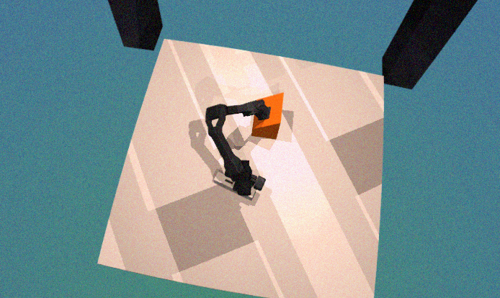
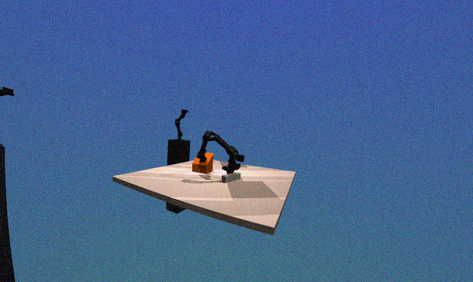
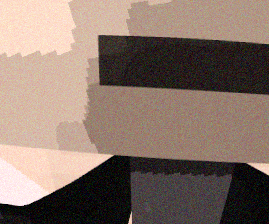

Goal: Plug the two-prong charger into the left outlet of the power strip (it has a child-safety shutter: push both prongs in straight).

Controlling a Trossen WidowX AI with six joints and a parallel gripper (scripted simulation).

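The two-prong charger is 20 mm ahead of my gripper tip and 10 mm above it.
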